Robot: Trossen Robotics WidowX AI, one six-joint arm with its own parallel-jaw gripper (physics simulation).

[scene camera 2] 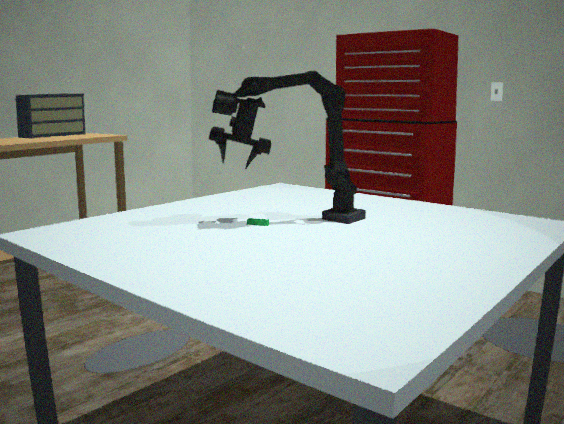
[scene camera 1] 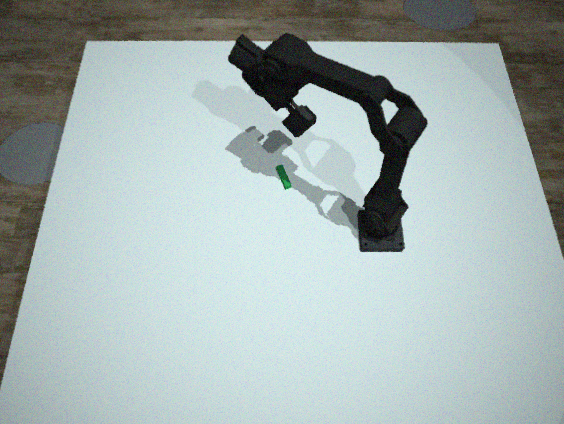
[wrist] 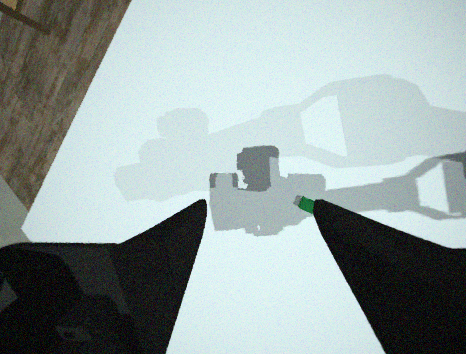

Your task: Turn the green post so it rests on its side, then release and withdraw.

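Note:
The green post (scene camera 1: 283, 177) (scene camera 2: 258, 222) (wrist: 306, 204) lies flat on its side on the white table (scene camera 1: 250, 325) (scene camera 2: 320, 290) (wrist: 260, 280), to the left of the arm's base in scene camera 1. In the wrist view one end of it shows beside the tip of the right finger, which hides the rest. My gripper (scene camera 2: 234, 166) (wrist: 259, 205) is open, with its fingers wide apart and nothing between them. It hangs well above the table and the post, pointing down, and touches neither. In scene camera 1 the arm hides most of the fingers.
The arm's base (scene camera 1: 381, 237) (scene camera 2: 344, 215) stands on the table, right of the post. The arm's shadows fall around the post. Beyond the table stand a red drawer cabinet (scene camera 2: 390, 115) and a wooden side table (scene camera 2: 100, 138) with a small drawer box (scene camera 2: 57, 115).

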